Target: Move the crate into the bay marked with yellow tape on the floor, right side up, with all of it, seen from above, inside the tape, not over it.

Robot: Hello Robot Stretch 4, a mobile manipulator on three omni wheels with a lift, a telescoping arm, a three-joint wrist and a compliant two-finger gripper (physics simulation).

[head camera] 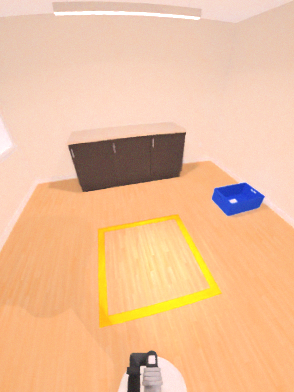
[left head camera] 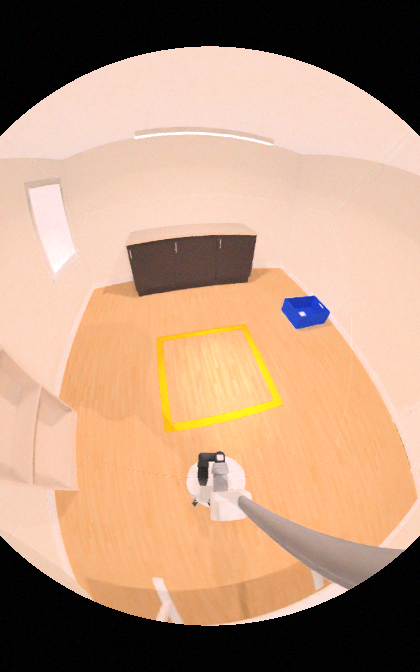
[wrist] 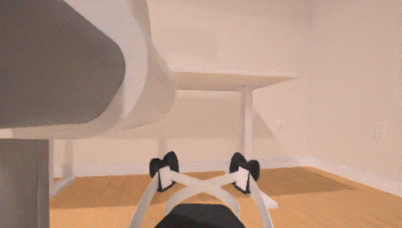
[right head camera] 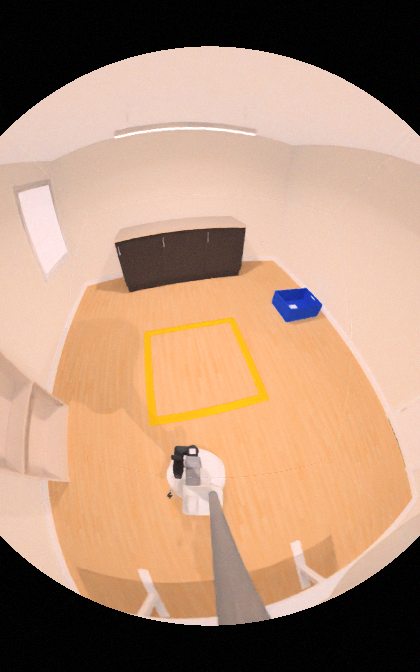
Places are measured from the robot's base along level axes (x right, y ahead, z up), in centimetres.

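Where they show: gripper, fingertip midpoint: (wrist: 204,164).
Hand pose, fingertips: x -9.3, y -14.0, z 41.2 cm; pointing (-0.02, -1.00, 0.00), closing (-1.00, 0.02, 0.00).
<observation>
After its pixels a point has its place.
The blue crate (head camera: 239,204) {y 166.6, x 124.8, z 15.5 cm} (left head camera: 306,317) (right head camera: 298,310) stands upright on the floor near the right wall, outside the tape and apart from it. Its open top faces up, and pale cutouts show in its ends. The bay's yellow tape (head camera: 102,270) {y 90.2, x -48.4, z -2.7 cm} (left head camera: 162,375) (right head camera: 148,372) forms a four-sided outline on the floor in front of the robot, to the left of the crate. My gripper (wrist: 204,164) {y -14.0, x -9.3, z 41.2 cm} is open and empty in the wrist view, its two black fingertips well apart. It is far from the crate, on the robot's side of the bay, and faces a white table.
A dark cabinet (head camera: 132,161) {y 246.8, x -22.7, z 44.3 cm} (left head camera: 192,265) (right head camera: 182,258) stands at the far wall beyond the bay. A pale shelf unit (left head camera: 57,482) (right head camera: 47,475) is at the left wall. The white table (wrist: 246,117) {y -131.9, x -38.1, z 45.2 cm} stands behind the robot; its legs show low in both side head views.
</observation>
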